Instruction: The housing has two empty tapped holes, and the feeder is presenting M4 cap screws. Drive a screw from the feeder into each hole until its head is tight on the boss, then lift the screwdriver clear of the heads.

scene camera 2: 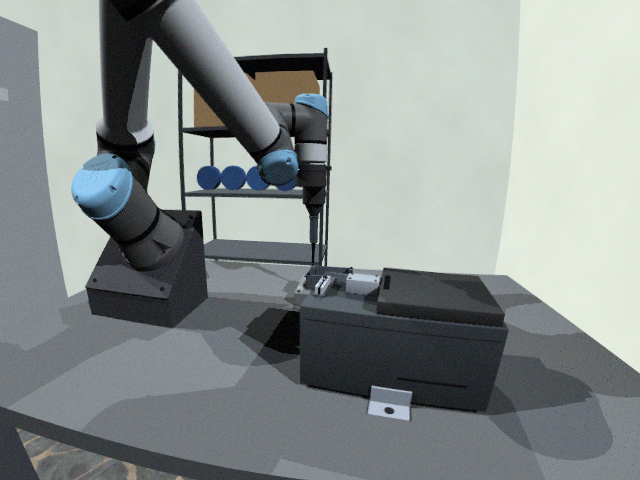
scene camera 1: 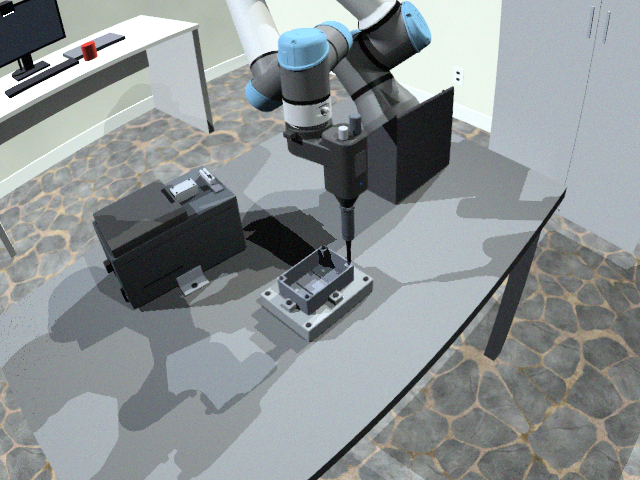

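The grey open-topped housing sits on a pale fixture plate. My screwdriver is upright, its thin bit at the housing's right-hand rear corner in scene camera 1. The tip is at about rim height; whether it touches the corner boss, and whether a screw is on it, I cannot tell. The dark feeder stands left of the housing in scene camera 1, with a white block and a small slotted piece on top. Screws and the tapped holes are too small to make out.
A small metal bracket is at the feeder's side. The dark robot pedestal stands behind the screwdriver in scene camera 1. A side desk stands beyond the table.
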